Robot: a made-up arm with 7 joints.
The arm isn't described. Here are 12 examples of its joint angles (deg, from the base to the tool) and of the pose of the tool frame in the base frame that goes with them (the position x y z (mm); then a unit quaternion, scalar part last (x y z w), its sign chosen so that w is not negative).
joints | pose
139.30 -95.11 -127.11 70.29 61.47 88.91 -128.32 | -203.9 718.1 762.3 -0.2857 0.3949 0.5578 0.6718
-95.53 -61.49 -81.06 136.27 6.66 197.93 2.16 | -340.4 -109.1 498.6 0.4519 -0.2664 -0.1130 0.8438
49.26 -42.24 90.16 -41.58 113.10 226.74 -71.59 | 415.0 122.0 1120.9 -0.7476 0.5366 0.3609 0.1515
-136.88 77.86 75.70 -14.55 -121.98 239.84 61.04 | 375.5 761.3 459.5 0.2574 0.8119 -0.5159 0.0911
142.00 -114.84 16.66 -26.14 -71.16 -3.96 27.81 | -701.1 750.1 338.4 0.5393 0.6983 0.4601 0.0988
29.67 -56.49 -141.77 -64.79 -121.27 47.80 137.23 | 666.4 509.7 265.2 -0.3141 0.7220 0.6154 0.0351
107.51 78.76 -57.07 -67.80 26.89 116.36 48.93 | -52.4 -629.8 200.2 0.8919 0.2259 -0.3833 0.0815
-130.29 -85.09 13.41 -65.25 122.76 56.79 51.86 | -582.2 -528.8 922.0 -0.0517 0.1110 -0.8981 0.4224
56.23 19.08 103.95 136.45 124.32 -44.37 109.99 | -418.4 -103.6 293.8 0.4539 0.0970 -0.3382 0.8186
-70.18 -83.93 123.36 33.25 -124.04 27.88 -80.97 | 408.5 -902.9 832.4 0.8442 0.3156 0.1457 0.4081
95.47 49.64 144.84 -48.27 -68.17 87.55 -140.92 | 492.7 -236.4 1059.3 -0.1765 0.1097 -0.9109 0.3565
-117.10 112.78 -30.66 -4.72 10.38 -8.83 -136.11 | 353.9 928.9 -17.9 -0.1270 -0.1969 -0.5520 0.8002
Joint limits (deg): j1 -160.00..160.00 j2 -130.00..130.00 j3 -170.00..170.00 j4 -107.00..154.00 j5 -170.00..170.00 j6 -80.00..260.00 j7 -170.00..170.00
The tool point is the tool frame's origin. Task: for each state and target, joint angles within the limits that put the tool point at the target. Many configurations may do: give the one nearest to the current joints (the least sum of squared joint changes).
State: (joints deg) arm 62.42 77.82 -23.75 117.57 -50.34 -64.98 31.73
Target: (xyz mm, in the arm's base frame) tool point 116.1 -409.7 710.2
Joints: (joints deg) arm 43.30 99.74 -29.09 127.90 -45.61 -77.82 31.73
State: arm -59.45 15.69 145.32 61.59 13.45 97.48 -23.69
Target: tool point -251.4 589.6 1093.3
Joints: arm -51.42 24.93 151.86 51.34 5.84 87.92 -23.69
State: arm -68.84 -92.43 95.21 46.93 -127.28 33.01 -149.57
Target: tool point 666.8 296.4 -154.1
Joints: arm -27.54 -130.00 59.28 73.68 -128.75 29.55 -149.57
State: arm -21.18 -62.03 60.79 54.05 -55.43 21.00 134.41
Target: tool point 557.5 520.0 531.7
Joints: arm -10.23 -54.50 75.40 102.26 -51.62 16.86 134.41
